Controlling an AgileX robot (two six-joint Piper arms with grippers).
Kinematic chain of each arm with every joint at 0, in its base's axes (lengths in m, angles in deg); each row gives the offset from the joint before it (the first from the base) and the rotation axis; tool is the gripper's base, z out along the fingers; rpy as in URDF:
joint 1: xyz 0 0 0.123 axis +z
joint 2: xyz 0 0 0 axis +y
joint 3: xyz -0.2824 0 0.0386 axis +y
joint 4: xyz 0.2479 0 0.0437 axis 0.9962 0 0.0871
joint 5: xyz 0 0 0 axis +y
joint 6: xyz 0.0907 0 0.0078 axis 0.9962 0 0.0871
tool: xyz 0 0 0 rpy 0 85 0
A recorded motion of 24 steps. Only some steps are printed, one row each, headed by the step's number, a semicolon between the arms.
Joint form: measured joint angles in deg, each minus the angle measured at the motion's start. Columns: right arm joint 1, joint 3, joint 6, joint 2, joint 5, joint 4; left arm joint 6, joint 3, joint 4, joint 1, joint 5, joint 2.
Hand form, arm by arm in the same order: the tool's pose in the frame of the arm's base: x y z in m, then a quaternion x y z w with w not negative. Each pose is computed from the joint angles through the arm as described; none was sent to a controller.
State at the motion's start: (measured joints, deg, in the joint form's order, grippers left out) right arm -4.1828 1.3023 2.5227 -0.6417 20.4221 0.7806; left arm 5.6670 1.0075 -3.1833 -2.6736 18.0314 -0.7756
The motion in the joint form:
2: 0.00 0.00 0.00 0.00 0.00 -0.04; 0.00 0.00 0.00 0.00 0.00 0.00
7: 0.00 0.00 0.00 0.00 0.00 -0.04; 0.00 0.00 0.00 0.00 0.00 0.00
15: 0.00 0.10 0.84 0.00 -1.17 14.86; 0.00 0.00 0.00 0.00 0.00 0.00
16: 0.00 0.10 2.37 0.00 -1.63 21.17; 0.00 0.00 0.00 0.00 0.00 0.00
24: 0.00 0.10 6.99 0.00 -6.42 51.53; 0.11 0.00 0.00 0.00 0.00 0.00
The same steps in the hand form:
2: 0.0529 -0.0035 0.1739 0.05021 0.79748 -0.00327 0.60124; 0.0536 -0.0041 0.1795 0.04166 0.78278 -0.00692 0.62087
7: 0.0529 -0.0035 0.1739 0.05021 0.79748 -0.00327 0.60124; 0.0536 -0.0041 0.1795 0.04166 0.78278 -0.00692 0.62087
15: 0.0539 0.0042 0.1762 0.12618 0.77943 0.10946 0.60381; 0.0536 -0.0041 0.1795 0.04166 0.78278 -0.00692 0.62087
16: 0.0542 0.0071 0.1780 0.16615 0.76576 0.16250 0.59967; 0.0536 -0.0041 0.1795 0.04166 0.78278 -0.00692 0.62087
24: 0.0558 0.0135 0.1919 0.33837 0.65071 0.38365 0.56116; 0.0536 -0.0041 0.1795 0.04242 0.78274 -0.00633 0.62087

